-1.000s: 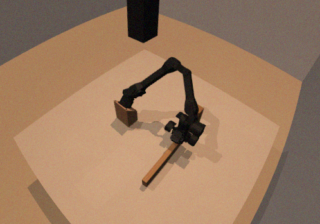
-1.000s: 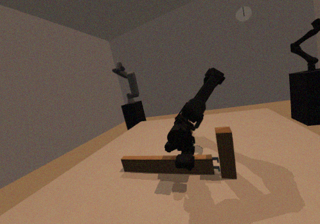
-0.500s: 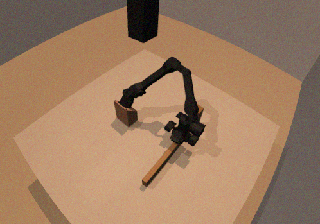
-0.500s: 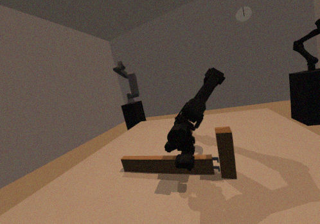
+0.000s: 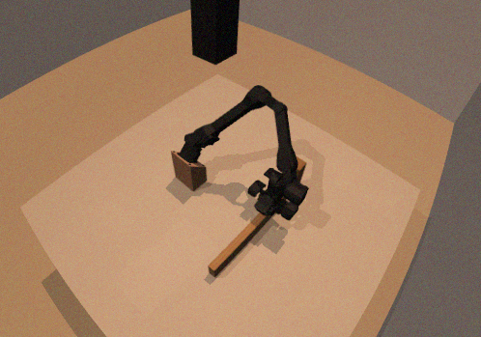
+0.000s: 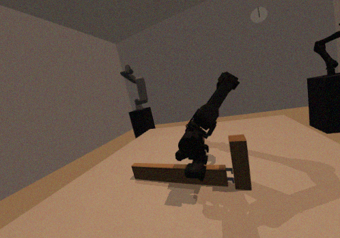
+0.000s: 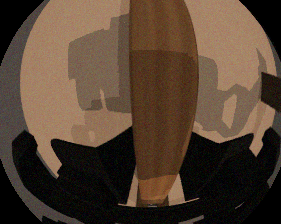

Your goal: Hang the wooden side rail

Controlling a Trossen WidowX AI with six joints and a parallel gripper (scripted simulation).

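Right now the headboard post is 140 mm to the left of my gripper tip and 60 mm above it.
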